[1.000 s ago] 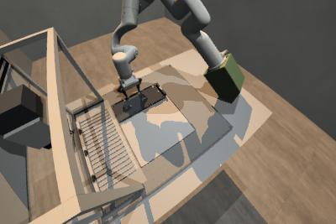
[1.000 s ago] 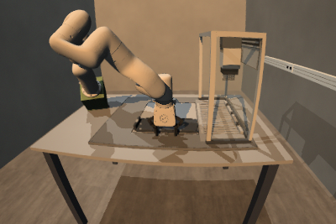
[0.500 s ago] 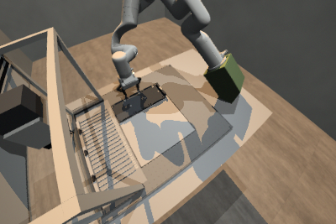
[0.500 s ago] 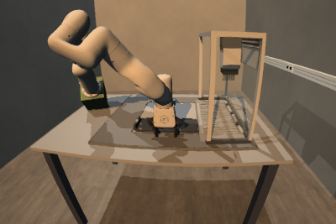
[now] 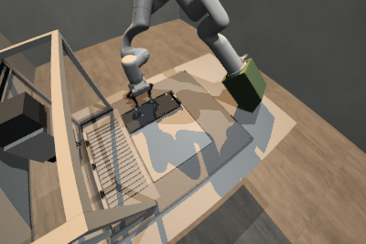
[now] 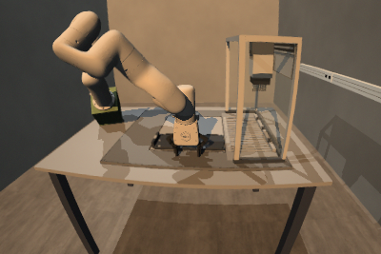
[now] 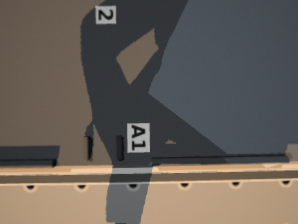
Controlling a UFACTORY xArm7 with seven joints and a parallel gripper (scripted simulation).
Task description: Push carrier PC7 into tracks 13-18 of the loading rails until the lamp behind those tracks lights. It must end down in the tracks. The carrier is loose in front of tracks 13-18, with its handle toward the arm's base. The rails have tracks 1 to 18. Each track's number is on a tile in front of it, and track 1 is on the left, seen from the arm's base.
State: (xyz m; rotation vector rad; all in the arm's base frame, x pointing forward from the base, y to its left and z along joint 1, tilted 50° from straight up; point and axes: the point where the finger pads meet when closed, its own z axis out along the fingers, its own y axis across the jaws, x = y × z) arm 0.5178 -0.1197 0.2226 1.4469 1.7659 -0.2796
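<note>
Now: the carrier PC7 1 cm behind my hand and 11 cm to the left of it.
</note>
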